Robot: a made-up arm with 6 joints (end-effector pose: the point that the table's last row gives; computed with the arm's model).
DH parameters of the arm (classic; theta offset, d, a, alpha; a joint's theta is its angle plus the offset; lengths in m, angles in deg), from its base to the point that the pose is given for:
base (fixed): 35.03 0 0.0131 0
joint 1: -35.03 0.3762 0.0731 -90
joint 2: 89.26 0 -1.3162 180
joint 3: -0.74 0.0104 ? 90
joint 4: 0 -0.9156 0.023 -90
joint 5: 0 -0.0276 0.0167 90
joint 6: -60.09 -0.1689 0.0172 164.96
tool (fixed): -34.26 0.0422 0 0
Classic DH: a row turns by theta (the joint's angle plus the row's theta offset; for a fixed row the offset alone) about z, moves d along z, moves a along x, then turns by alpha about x.
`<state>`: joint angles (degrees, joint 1 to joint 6).
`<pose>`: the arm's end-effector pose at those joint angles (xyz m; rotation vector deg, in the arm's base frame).
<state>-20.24 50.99 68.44 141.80 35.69 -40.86</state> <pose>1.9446 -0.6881 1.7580 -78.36 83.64 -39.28</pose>
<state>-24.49 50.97 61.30 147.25 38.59 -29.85</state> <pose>1.9355 -0.8607 1.6248 -93.20 90.68 -43.06</pose>
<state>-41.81 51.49 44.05 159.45 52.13 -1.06</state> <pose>1.6179 -1.4415 1.2562 -131.60 103.45 -26.56</pose>
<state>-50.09 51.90 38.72 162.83 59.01 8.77</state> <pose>1.3803 -1.6498 1.1325 -139.76 104.10 -11.07</pose>
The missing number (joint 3, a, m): -0.327
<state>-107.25 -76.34 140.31 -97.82 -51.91 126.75</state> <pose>0.7315 1.6740 -0.2355 125.13 45.77 76.74</pose>
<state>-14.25 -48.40 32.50 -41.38 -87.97 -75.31</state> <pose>-0.8663 0.4027 2.1793 72.06 70.06 95.60</pose>
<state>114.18 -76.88 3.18 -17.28 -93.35 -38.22</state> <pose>0.4005 -1.1039 1.5652 60.85 -100.91 -120.72</pose>
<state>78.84 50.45 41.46 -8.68 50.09 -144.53</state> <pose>0.4546 2.1528 1.5181 -63.86 -27.11 -102.29</pose>
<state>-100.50 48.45 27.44 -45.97 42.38 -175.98</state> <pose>-0.4710 -2.1425 1.2533 -11.69 -108.57 85.44</pose>
